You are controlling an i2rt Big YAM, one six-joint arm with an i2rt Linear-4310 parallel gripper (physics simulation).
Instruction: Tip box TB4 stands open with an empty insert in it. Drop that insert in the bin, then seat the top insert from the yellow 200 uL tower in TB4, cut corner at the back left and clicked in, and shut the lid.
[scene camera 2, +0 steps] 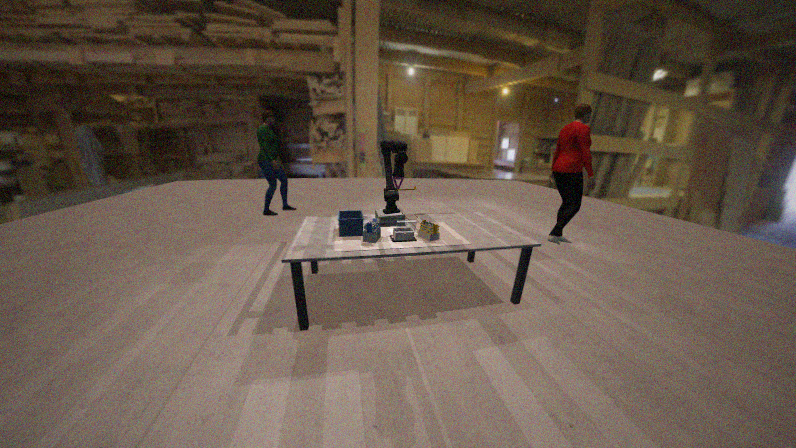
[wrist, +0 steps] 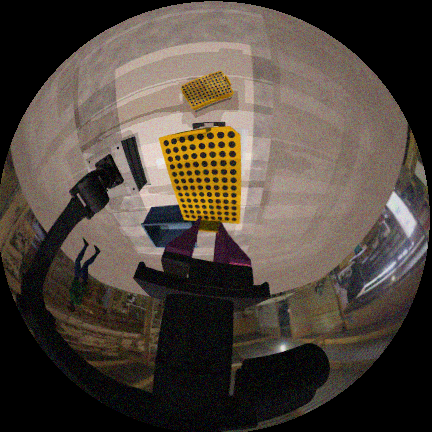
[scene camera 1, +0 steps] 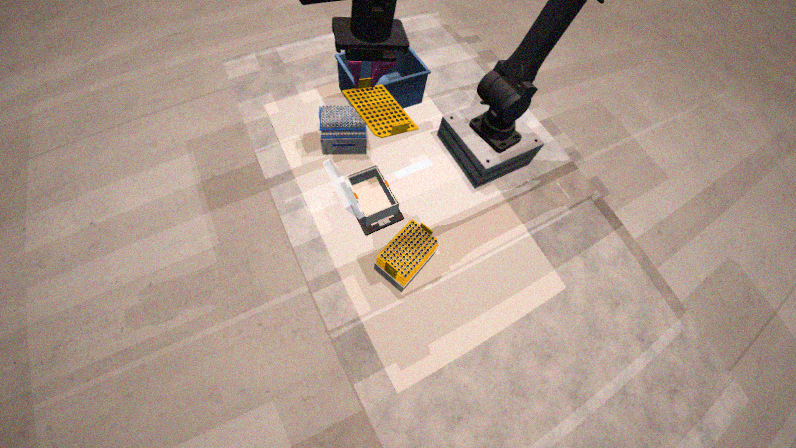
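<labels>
A yellow insert (scene camera 1: 379, 110) is held by my gripper (scene camera 1: 363, 85), and the insert is clear of everything else.
</labels>
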